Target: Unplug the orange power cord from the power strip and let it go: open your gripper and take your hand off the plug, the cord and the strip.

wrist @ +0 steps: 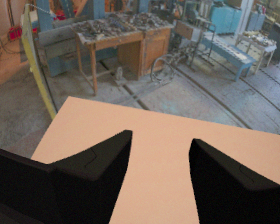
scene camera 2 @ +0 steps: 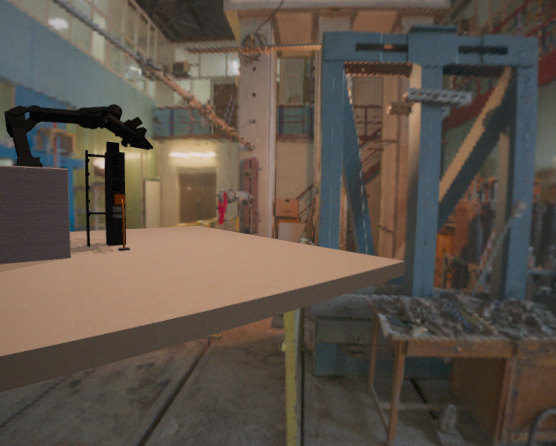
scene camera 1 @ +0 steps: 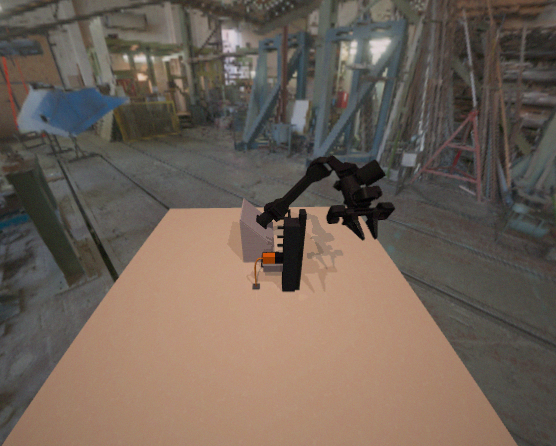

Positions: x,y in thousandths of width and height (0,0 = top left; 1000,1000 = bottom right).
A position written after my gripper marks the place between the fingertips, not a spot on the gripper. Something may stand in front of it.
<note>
In view: my gripper (scene camera 1: 665,537).
My gripper is seen too in the wrist view (wrist: 577,636) and in scene camera 2 (scene camera 2: 272,333).
</note>
